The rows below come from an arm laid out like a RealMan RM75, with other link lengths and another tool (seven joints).
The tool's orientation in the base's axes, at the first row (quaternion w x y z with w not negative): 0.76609, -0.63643, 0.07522, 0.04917
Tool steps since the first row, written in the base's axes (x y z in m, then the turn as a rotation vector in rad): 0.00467, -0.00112, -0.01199, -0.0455, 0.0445, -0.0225; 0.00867, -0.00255, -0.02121, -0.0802, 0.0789, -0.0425; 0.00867, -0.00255, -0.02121, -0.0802, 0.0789, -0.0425; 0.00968, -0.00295, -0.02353, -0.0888, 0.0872, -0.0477; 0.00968, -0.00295, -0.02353, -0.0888, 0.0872, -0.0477; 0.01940, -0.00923, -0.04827, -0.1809, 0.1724, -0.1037; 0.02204, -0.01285, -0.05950, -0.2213, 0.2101, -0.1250; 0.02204, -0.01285, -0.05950, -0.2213, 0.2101, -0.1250; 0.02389, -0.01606, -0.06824, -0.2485, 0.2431, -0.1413; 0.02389, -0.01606, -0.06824, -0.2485, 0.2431, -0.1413; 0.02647, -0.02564, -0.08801, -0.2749, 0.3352, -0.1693
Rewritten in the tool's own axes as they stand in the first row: 0.00675, 0.01060, -0.00300, -0.0417, 0.0378, 0.0373; 0.01235, 0.01857, -0.00584, -0.0730, 0.0695, 0.0657; 0.01235, 0.01857, -0.00584, -0.0730, 0.0695, 0.0657; 0.01377, 0.02057, -0.00659, -0.0807, 0.0775, 0.0725; 0.01377, 0.02057, -0.00659, -0.0807, 0.0775, 0.0725; 0.02786, 0.04168, -0.01667, -0.1631, 0.1632, 0.1413; 0.03253, 0.05143, -0.02209, -0.1998, 0.1977, 0.1724; 0.03253, 0.05143, -0.02209, -0.1998, 0.1977, 0.1724; 0.03597, 0.05898, -0.02671, -0.2243, 0.2242, 0.2005; 0.03597, 0.05898, -0.02671, -0.2243, 0.2242, 0.2005; 0.04222, 0.07589, -0.03952, -0.2472, 0.2729, 0.2846
